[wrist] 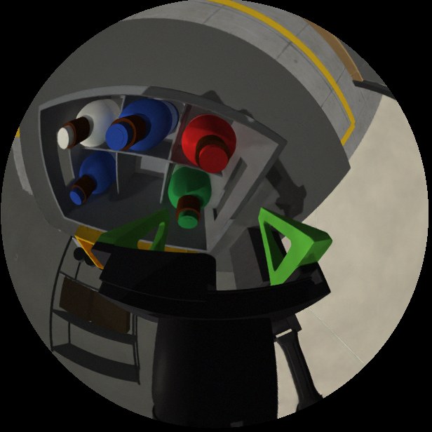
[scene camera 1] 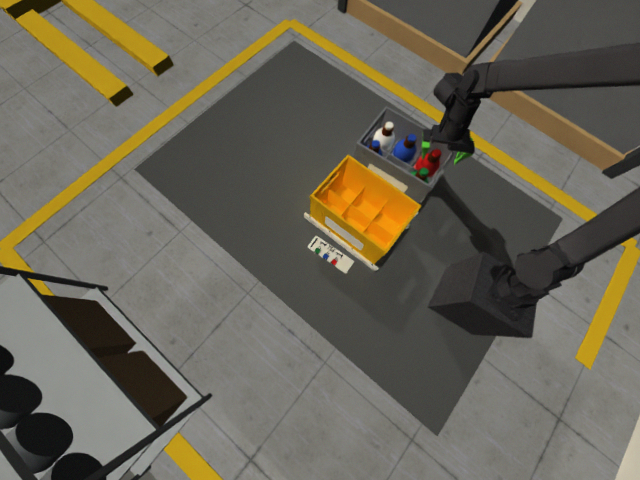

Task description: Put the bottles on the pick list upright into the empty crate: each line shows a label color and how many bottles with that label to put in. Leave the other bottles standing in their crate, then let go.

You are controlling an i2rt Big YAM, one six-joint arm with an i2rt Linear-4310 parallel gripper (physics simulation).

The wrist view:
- gripper: 213,212
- green bottle: 189,190
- blue bottle: 143,123
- blue bottle: 97,172
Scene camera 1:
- gripper: 438,160
